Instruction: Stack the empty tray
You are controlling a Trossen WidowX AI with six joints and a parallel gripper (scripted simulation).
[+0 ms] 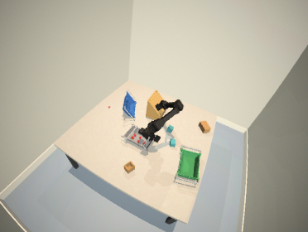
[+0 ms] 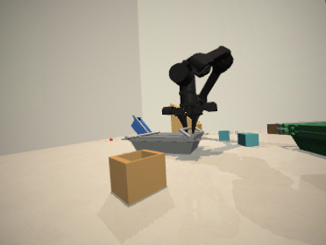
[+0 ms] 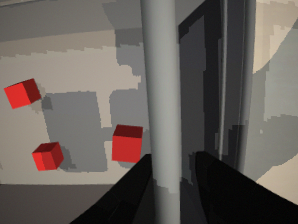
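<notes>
Now: gripper tip 260 mm past the blue tray, 410 mm to the left of it and 10 mm below it. Round my gripper tip: brown block: 550 mm behind, 380 mm to the left, 30 mm below; then small brown box: 290 mm ahead, 20 mm to the left, 40 mm below.
</notes>
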